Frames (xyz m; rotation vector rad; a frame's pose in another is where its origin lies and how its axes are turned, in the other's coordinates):
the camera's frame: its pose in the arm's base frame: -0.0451 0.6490 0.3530 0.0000 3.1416 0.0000
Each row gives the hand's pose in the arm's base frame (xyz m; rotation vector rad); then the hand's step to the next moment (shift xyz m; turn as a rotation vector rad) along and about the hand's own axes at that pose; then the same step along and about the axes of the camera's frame.
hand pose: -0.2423 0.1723 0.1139 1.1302 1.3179 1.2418
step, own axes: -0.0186 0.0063 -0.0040 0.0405 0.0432 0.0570
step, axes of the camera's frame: 0.0020 -0.0186 -0.0073 -0.0529 0.0483 -0.0403
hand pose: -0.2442 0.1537 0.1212 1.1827 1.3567 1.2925
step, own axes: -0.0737 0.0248 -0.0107 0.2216 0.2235 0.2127
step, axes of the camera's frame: -0.0015 -0.0745 -0.0247 -0.1907 0.2499 -0.2132
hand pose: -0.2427 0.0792 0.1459 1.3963 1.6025 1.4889
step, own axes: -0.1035 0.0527 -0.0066 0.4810 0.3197 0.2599
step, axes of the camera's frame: -0.0437 -0.1049 -0.0249 -0.1811 0.4908 -0.3570
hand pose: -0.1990 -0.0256 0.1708 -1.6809 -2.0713 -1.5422
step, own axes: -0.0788 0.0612 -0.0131 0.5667 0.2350 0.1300
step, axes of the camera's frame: -0.0719 -0.0704 0.0005 -0.0163 0.4675 -0.4177
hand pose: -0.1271 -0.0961 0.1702 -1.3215 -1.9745 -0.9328
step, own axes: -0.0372 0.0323 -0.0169 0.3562 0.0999 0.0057
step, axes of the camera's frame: -0.0443 -0.0248 0.0115 0.0282 0.2200 -0.2962
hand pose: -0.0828 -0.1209 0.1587 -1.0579 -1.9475 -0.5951
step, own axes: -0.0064 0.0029 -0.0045 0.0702 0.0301 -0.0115
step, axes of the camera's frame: -0.0064 -0.0046 0.0028 -0.0088 0.0399 -0.0655
